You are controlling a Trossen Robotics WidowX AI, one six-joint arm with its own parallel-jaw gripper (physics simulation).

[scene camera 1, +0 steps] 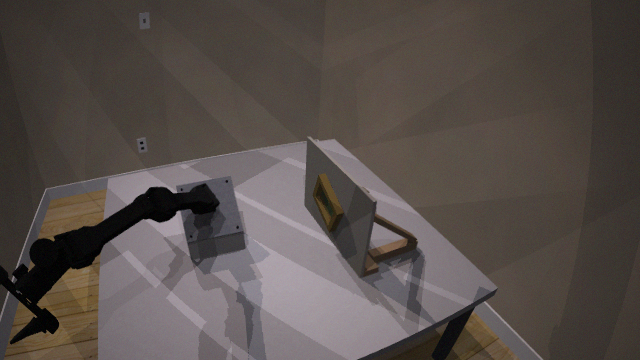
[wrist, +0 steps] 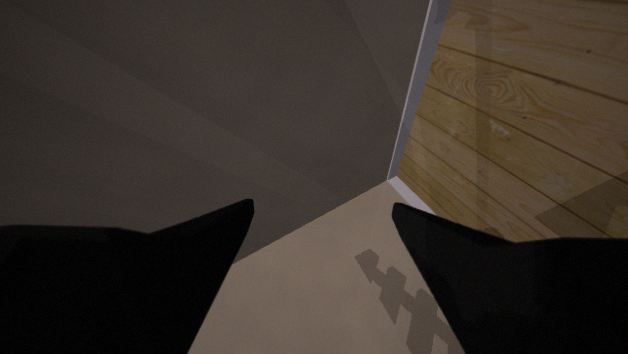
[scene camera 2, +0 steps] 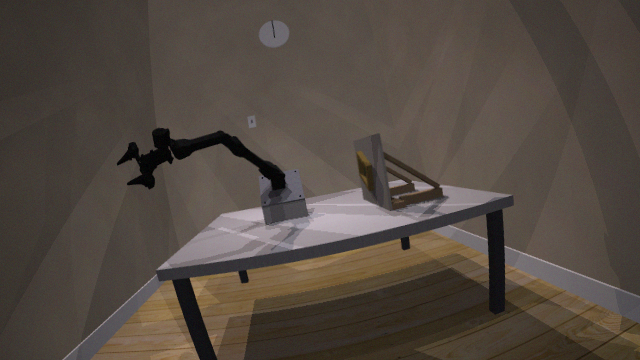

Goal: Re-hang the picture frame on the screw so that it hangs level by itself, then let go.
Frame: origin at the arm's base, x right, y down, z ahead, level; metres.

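Seen in the pictures: gripper, fingertip midpoint: point(wrist: 323, 207) point(scene camera 2: 121, 174); arm's base, origin of the base link: point(scene camera 1: 205, 204) point(scene camera 2: 278, 184).
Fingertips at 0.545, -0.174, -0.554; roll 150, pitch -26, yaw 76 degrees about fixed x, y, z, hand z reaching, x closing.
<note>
Offsets run from my fingertips to a thing's top centre, as dx, dy, dz. "spot": to the spot under its first point. Level surfaces: height alone.
The picture frame {-0.408, +0.085, +0.957} point(scene camera 1: 336, 216) point(scene camera 2: 368, 172), gold-brown with a dark green picture, is on the front face of the grey upright board point(scene camera 1: 354, 200) point(scene camera 2: 382, 175). Its edges look tilted against the board's edges in scene camera 1. The screw is not visible, so how the frame is held is hidden. My gripper point(scene camera 2: 123, 173) point(wrist: 323, 207) is open and empty, its fingers wide apart. It is in the air at the far left, beyond the table's edge, far from the frame and pointing away from it. In scene camera 1 it is partly cut off by the left border.
Brown wooden braces {spot: -0.224, +0.301, +1.133} point(scene camera 1: 392, 248) point(scene camera 2: 417, 197) support the board from behind on the white table {dy +0.339} point(scene camera 1: 300, 300) point(scene camera 2: 340, 225). My arm's base stands on a grey block point(scene camera 1: 217, 245) point(scene camera 2: 285, 210) left of the board. The wrist view shows walls, wooden floor point(wrist: 525, 115) and the arm's shadow.
</note>
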